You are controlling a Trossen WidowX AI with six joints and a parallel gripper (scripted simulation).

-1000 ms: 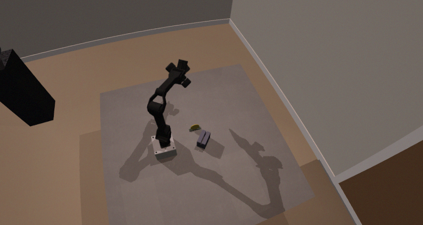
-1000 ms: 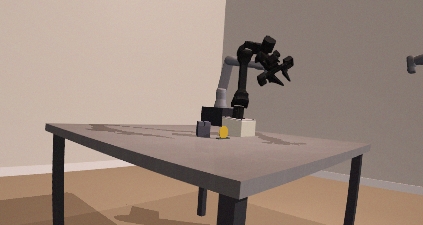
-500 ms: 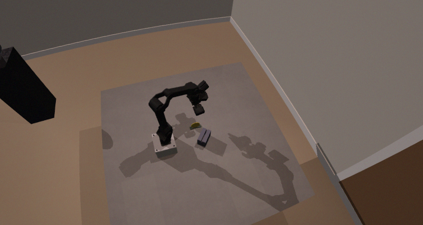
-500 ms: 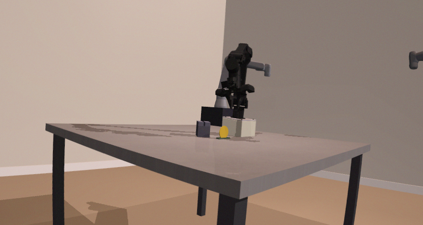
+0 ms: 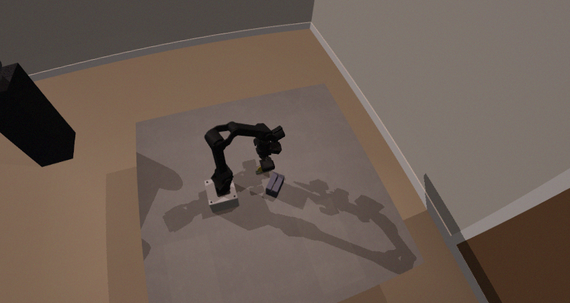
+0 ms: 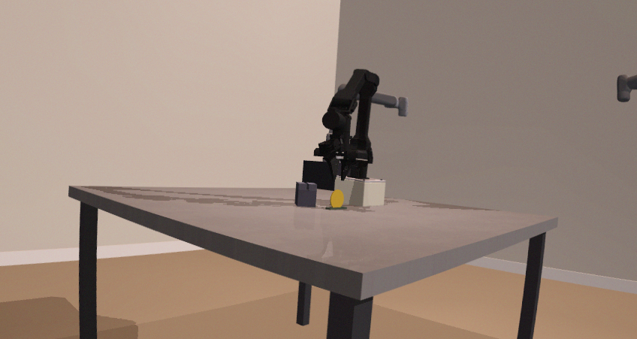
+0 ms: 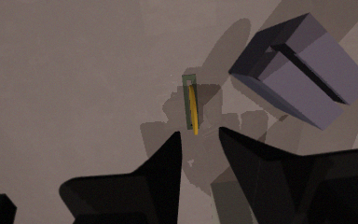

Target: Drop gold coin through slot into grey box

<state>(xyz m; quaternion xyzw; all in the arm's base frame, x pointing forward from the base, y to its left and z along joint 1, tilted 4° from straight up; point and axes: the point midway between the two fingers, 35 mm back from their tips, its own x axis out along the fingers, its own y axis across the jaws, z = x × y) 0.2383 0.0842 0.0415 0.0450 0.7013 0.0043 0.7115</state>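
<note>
The gold coin lies 6 cm below my gripper tip.
</note>
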